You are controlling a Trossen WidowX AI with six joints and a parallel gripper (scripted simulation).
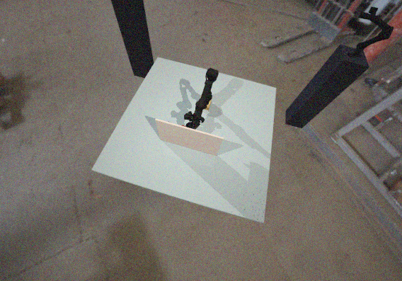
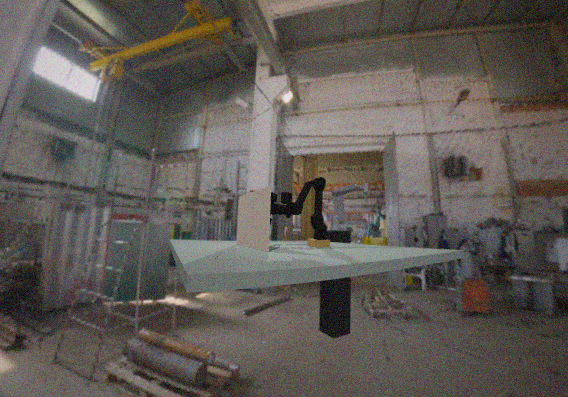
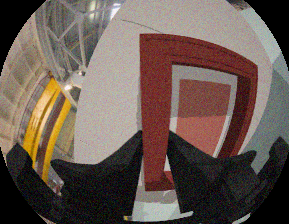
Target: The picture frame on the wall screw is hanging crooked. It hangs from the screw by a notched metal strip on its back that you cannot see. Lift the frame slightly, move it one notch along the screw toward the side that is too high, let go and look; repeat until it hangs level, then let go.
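The picture frame is 5 cm below my gripper tip and 2 cm to the right of it. From my gripper tip the other things lie so: wall panel 6 cm below, 2 cm ahead, 1 cm to the right.
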